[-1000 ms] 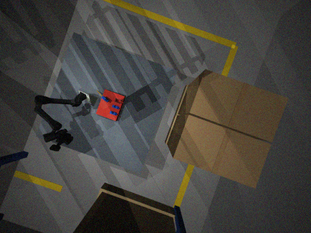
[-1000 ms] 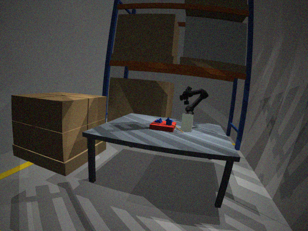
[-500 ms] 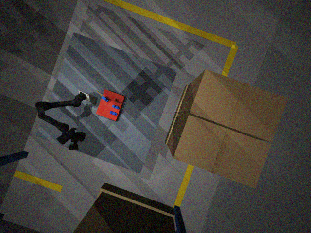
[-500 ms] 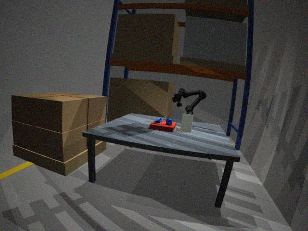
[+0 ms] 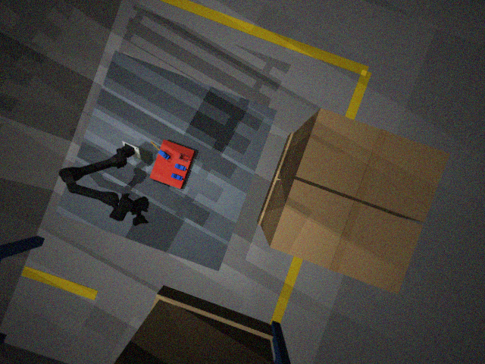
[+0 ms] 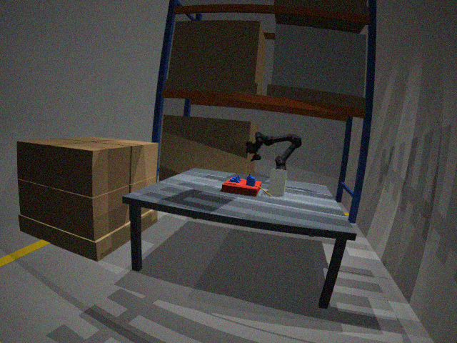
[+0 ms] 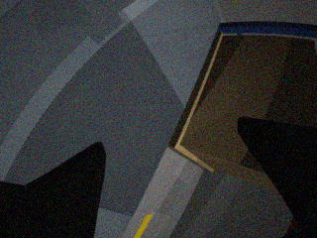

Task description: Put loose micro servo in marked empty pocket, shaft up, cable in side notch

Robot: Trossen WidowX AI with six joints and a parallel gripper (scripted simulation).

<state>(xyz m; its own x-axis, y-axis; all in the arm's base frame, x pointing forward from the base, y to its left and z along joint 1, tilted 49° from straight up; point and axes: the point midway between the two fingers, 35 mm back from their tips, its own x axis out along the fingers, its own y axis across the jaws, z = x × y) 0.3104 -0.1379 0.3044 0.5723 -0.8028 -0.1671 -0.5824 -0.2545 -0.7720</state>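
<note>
Now: the red robot deck 120 mm behind my gripper tip, 360 mm to the left of it and 180 mm below it.
</note>
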